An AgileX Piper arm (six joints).
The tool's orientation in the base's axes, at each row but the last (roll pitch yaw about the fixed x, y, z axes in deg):
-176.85 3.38 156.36
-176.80 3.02 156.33
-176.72 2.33 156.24
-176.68 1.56 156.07
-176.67 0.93 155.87
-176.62 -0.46 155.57
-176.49 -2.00 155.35
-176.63 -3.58 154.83
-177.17 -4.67 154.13
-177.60 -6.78 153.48
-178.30 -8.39 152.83
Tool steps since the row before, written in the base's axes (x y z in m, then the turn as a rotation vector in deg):
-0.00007 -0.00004 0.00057 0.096 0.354 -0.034
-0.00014 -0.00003 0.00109 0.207 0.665 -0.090
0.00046 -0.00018 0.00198 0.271 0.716 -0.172
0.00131 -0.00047 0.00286 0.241 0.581 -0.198
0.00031 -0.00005 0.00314 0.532 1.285 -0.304
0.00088 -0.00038 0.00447 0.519 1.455 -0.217
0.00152 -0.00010 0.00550 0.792 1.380 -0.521
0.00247 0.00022 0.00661 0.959 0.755 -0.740
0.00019 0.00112 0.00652 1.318 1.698 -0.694
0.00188 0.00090 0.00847 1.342 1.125 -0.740
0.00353 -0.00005 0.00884 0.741 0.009 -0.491
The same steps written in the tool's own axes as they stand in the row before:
0.00001 -0.00010 -0.00057 0.056 0.364 0.011
0.00006 -0.00014 -0.00109 0.082 0.696 0.047
-0.00057 -0.00009 -0.00196 0.047 0.773 0.126
-0.00147 -0.00006 -0.00282 0.021 0.639 0.161
-0.00035 -0.00010 -0.00313 0.045 1.405 0.222
-0.00092 -0.00025 -0.00447 0.127 1.550 0.127
-0.00123 0.00020 -0.00557 -0.162 1.613 0.418
-0.00172 0.00085 -0.00679 -0.592 1.131 0.639
0.00085 0.00077 -0.00652 -0.500 2.133 0.551
-0.00027 0.00128 -0.00862 -0.781 1.632 0.585
-0.00184 0.00129 -0.00925 -0.720 0.358 0.380

